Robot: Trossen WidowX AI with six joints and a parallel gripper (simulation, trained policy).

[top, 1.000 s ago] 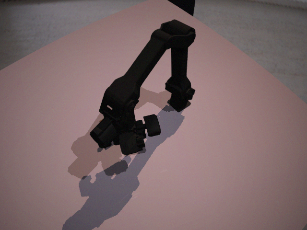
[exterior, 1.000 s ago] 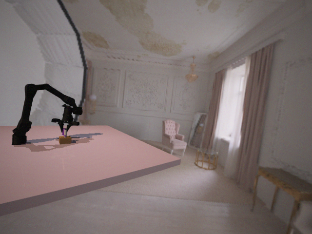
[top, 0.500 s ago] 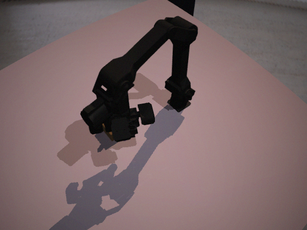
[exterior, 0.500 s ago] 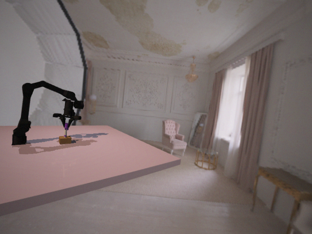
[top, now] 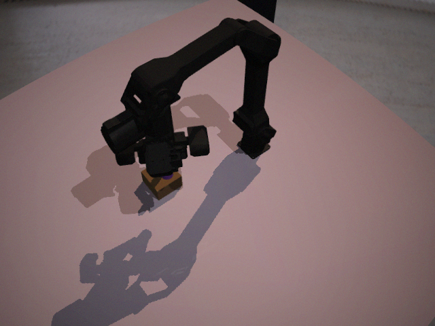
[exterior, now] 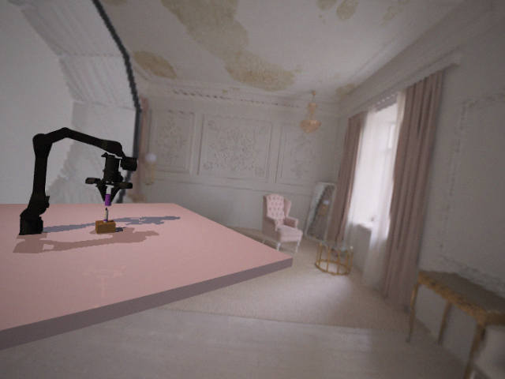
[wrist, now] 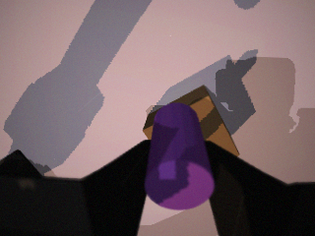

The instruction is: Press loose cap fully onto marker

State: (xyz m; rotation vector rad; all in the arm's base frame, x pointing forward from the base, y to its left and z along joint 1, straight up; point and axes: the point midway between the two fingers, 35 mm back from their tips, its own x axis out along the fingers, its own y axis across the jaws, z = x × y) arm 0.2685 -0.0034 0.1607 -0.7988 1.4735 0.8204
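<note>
My gripper tip is now 110 mm above the brown holder block, 50 mm to the left of it and 10 mm past it. The rest, counted from my gripper tip: purple cap: 10 mm above.
</note>
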